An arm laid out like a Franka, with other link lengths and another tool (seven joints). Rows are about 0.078 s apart.
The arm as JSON. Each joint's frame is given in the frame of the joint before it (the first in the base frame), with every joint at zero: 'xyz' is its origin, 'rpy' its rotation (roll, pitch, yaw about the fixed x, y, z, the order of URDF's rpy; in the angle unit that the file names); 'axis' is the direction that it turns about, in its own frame. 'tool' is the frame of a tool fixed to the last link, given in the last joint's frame.
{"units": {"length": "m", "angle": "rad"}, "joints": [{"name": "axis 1", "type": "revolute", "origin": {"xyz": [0.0, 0.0, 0.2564], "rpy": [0.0, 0.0, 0.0]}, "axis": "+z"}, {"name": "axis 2", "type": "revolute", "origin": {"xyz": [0.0, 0.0, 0.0], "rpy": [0.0, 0.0, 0.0]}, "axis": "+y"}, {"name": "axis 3", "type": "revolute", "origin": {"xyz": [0.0, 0.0, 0.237], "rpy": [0.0, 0.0, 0.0]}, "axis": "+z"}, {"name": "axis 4", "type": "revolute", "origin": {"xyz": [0.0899, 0.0, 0.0], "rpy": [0.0, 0.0, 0.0]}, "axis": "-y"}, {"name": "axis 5", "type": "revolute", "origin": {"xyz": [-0.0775, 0.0, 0.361], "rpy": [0.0, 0.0, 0.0]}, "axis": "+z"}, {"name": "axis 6", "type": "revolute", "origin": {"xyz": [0.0, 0.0, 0.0], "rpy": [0.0, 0.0, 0.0]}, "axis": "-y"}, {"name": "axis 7", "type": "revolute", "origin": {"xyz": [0.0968, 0.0, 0.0], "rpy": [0.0, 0.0, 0.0]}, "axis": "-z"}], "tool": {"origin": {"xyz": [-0.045, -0.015, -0.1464], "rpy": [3.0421, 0.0, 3.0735]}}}
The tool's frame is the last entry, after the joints.
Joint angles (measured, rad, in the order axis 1, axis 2, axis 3, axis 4, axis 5, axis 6, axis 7), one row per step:
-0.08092 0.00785 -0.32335 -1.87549 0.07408 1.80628 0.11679
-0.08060 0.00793 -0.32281 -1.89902 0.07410 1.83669 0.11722
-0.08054 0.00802 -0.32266 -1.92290 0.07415 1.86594 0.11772
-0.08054 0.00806 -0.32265 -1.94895 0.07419 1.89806 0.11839
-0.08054 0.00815 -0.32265 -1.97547 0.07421 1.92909 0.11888
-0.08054 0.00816 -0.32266 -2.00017 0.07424 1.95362 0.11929
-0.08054 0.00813 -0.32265 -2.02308 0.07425 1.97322 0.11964
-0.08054 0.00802 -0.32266 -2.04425 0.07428 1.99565 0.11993
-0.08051 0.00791 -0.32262 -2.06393 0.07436 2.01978 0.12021
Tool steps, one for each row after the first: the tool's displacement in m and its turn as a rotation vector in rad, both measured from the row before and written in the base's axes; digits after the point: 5 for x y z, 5 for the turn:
0.00013 0.00020 -0.00840 -0.00332 -0.00586 -0.00169
-0.00041 0.00009 -0.00856 -0.00272 -0.00446 -0.00233
-0.00068 0.00007 -0.00926 -0.00313 -0.00508 -0.00287
-0.00116 0.00026 -0.00947 -0.00255 -0.00360 -0.00260
-0.00189 0.00060 -0.00893 -0.00058 0.00054 -0.00209
-0.00235 0.00084 -0.00835 0.00074 0.00333 -0.00166
-0.00175 0.00055 -0.00745 -0.00116 -0.00091 -0.00179
-0.00130 0.00039 -0.00675 -0.00245 -0.00382 -0.00182

